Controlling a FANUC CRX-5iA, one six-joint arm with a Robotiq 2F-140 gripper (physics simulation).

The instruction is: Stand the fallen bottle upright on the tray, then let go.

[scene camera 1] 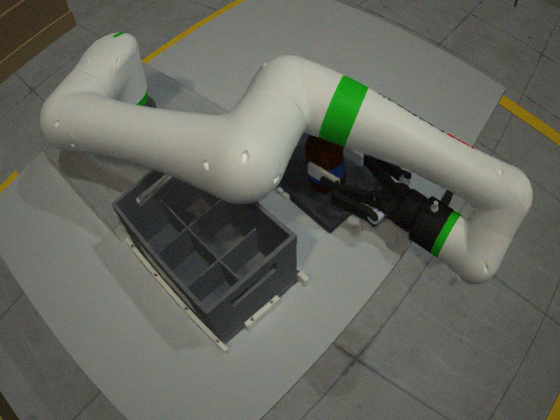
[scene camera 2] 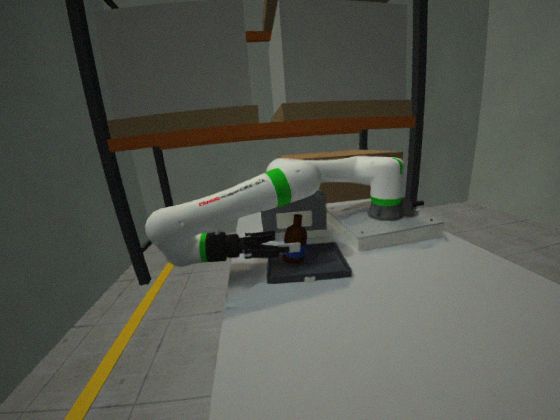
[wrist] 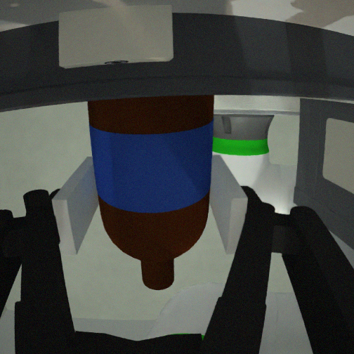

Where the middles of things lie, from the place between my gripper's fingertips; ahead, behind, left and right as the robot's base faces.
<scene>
Right now my hand is 1 cm short of the brown bottle (scene camera 1: 329,156) and 1 cm below it.
</scene>
